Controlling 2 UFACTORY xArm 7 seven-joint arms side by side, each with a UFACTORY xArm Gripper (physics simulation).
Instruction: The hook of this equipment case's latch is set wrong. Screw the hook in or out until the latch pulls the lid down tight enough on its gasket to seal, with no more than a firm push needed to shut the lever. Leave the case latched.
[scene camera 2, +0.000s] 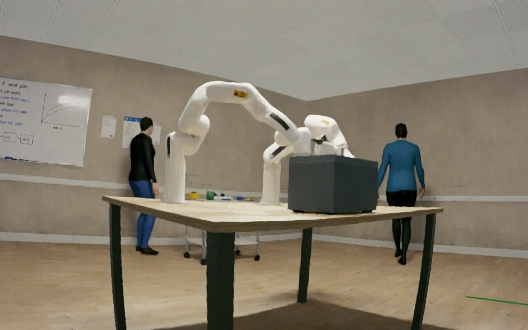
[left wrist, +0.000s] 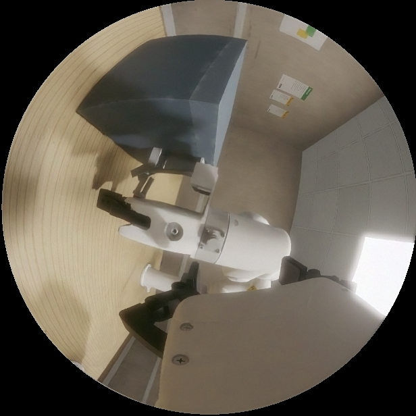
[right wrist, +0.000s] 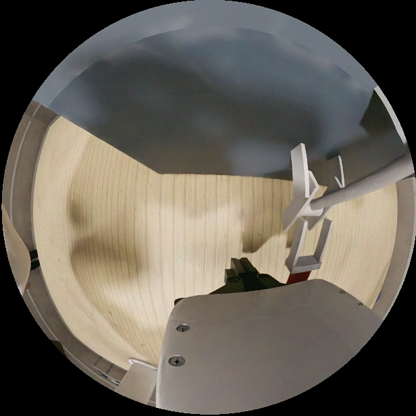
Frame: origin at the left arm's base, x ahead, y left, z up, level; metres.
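Where they show: left arm's base, origin of its link: (scene camera 2: 270, 204); right arm's base, origin of its link: (scene camera 2: 174, 202).
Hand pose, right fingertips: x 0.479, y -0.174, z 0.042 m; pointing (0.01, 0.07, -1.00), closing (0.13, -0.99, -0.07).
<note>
Each offset is from my right fingertips to the top centre of the thing. "pt": to the spot under its first point. Level surfaces: height alone.
The dark grey case @(pt dz +0.058, dx +0.246, dy -0.176 m) (scene camera 2: 312, 185) (left wrist: 135, 125) (right wrist: 200, 100) stands upright, its lid @(pt dz +0.145, dx +0.335, dy -0.169 m) (scene camera 2: 332, 159) (left wrist: 207, 75) down with a thin seam. The pale latch rod (right wrist: 360, 185) runs up the front from the pivot bracket (left wrist: 155, 156) (right wrist: 301, 170); the keeper (left wrist: 202, 161) is partly hidden and whether the hook catches it is unclear. The forked lever (left wrist: 144, 186) (right wrist: 323, 242) points away from the case; part of its red handle (right wrist: 298, 278) shows beside my right gripper. My right gripper (left wrist: 100, 197) (right wrist: 237, 269) is shut with nothing seen between its fingers. My left gripper is open, away from the latch.
The case stands near the right end of the table @(dz -0.042 m) (scene camera 2: 210, 215). My right wrist camera (left wrist: 205, 177) is close to the latch and lid front. Both white arms are behind the case in the scene view. A trolley with small items and two people are beyond the table.
</note>
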